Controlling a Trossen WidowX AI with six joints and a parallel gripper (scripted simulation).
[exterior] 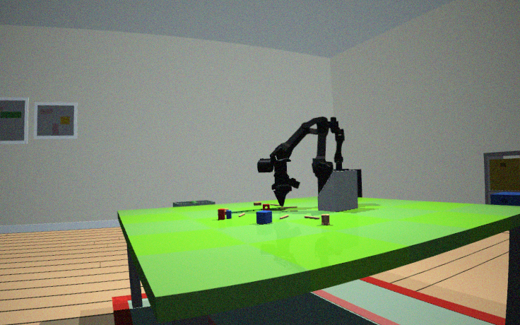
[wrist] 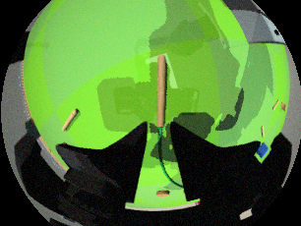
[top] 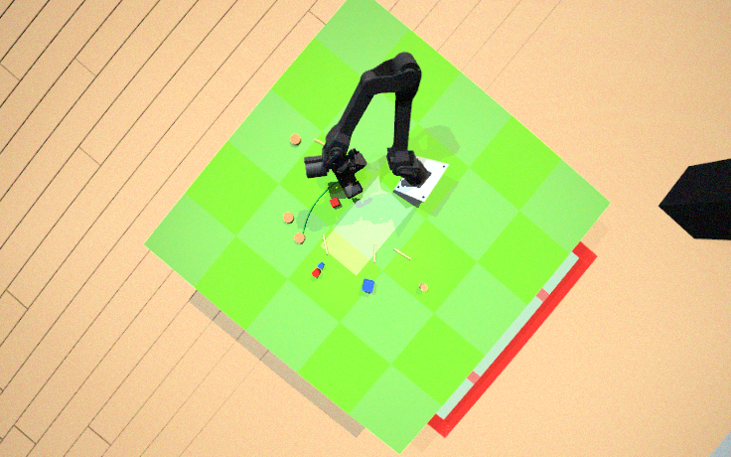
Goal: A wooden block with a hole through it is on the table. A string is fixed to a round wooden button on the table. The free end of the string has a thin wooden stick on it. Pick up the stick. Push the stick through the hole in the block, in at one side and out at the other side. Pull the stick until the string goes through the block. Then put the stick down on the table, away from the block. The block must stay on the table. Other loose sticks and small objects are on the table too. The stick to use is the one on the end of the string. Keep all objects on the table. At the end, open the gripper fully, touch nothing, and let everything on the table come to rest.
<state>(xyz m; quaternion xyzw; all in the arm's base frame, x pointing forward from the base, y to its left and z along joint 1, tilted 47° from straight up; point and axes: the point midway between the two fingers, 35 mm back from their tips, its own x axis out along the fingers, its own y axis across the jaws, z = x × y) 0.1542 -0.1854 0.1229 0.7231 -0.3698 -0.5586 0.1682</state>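
The thin wooden stick is 2 cm behind my gripper tip, 1 cm to the left of it and 1 cm below it. Also, from my gripper tip: red cylinder (35 cm ahead, 15 cm to the left, 1 cm above); round wooden button (29 cm ahead, 2 cm to the left); red block (10 cm ahead, 4 cm to the left).
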